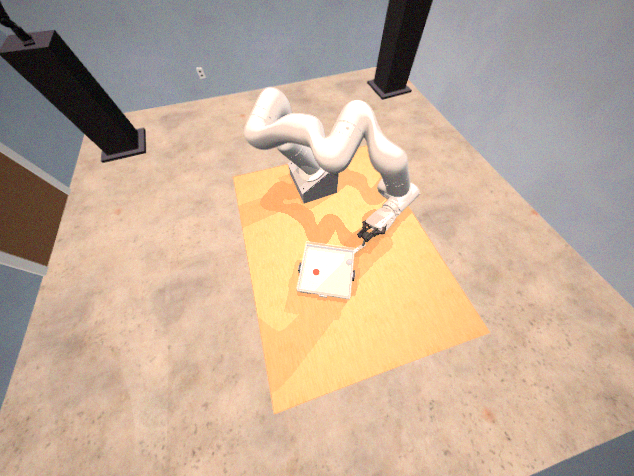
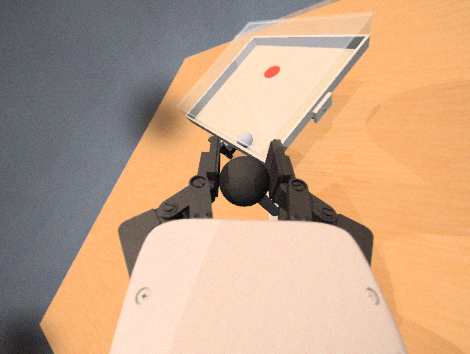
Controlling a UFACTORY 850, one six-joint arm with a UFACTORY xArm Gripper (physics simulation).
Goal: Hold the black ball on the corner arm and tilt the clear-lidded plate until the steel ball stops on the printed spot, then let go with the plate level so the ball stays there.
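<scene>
The white square plate [image 1: 334,281] [image 2: 295,95] has raised walls and a clear lid. The red printed spot [image 1: 315,272] [image 2: 272,72] lies on its floor, away from the gripper. The steel ball [image 1: 349,261] [image 2: 245,139] rests inside near the wall on the gripper's side, close to the corner with the arm and well apart from the spot. My gripper [image 1: 361,238] [image 2: 244,151] is shut on the black ball [image 2: 244,181] at that corner. Whether the plate is tilted is hard to tell.
The plate stands over the wooden table top [image 1: 378,307] [image 2: 420,200]. The robot base [image 1: 320,189] stands behind the plate. Small dark brackets [image 1: 353,275] sit at the plate's sides. Two black pillars [image 1: 76,97] [image 1: 402,46] stand farther off on the floor.
</scene>
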